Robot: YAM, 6 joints.
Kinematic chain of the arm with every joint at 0, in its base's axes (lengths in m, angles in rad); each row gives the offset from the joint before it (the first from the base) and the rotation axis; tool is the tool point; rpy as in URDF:
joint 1: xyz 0 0 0.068 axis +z
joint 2: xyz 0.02 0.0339 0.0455 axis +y
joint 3: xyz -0.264 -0.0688 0 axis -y
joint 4: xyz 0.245 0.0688 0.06 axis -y
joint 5: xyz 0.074 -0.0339 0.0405 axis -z
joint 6: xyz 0.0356 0 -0.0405 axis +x
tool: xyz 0 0 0 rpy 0 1.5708 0
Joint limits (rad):
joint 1: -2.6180..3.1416
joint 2: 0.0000..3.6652
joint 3: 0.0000..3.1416
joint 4: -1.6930..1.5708
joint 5: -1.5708..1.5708
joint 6: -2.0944..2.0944
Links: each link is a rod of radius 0.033 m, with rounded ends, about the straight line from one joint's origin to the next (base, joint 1, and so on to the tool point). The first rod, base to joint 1, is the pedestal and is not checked.
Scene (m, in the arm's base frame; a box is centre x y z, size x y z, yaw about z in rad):
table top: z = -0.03
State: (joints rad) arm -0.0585 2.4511 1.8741 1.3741 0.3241 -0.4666
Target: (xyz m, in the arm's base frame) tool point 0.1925 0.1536 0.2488
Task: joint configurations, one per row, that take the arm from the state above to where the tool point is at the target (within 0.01 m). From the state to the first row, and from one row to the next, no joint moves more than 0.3 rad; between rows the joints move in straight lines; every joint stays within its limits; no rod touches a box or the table.
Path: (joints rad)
1: 0.0705 2.2768 1.6234 1.4069 0.3192 -0.4666
2: 0.1995 2.1026 1.3726 1.4397 0.3142 -0.4666
3: 0.3285 1.9283 1.1219 1.4724 0.3093 -0.4666
4: 0.4575 1.7541 0.8711 1.5052 0.3044 -0.4666
5: 0.5865 1.5798 0.6204 1.5380 0.2994 -0.4666
6: 0.7154 1.4055 0.3697 1.5708 0.2945 -0.4666

